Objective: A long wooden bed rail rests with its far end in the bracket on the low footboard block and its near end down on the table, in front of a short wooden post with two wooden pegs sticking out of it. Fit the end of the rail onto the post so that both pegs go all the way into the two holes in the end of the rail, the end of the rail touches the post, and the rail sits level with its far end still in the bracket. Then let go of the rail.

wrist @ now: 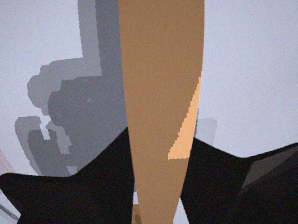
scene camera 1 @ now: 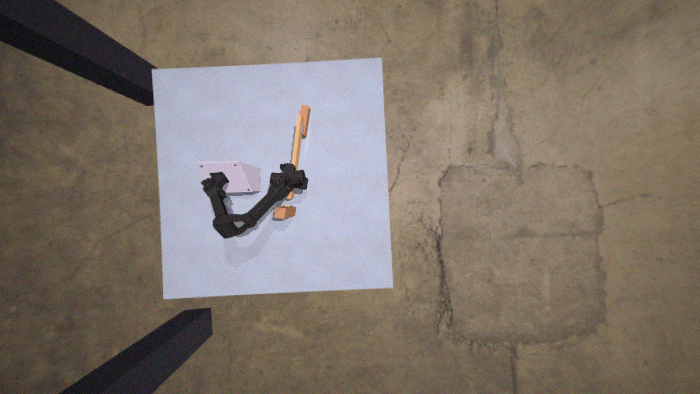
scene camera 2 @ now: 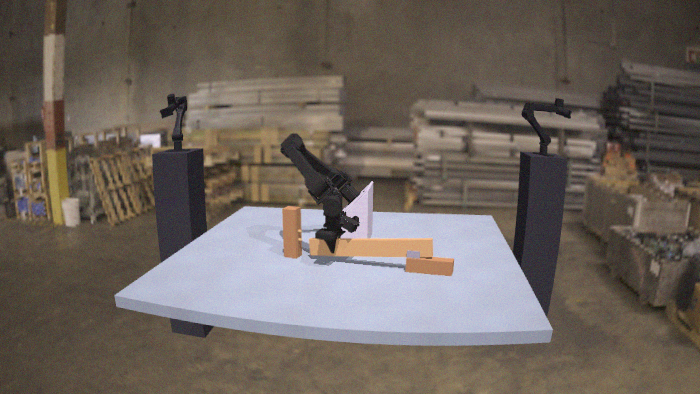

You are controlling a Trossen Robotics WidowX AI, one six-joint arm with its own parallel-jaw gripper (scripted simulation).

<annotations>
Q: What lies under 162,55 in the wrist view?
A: A wooden rail.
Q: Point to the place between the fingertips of my gripper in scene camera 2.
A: At 333,252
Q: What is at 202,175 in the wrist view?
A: My gripper.
</annotations>
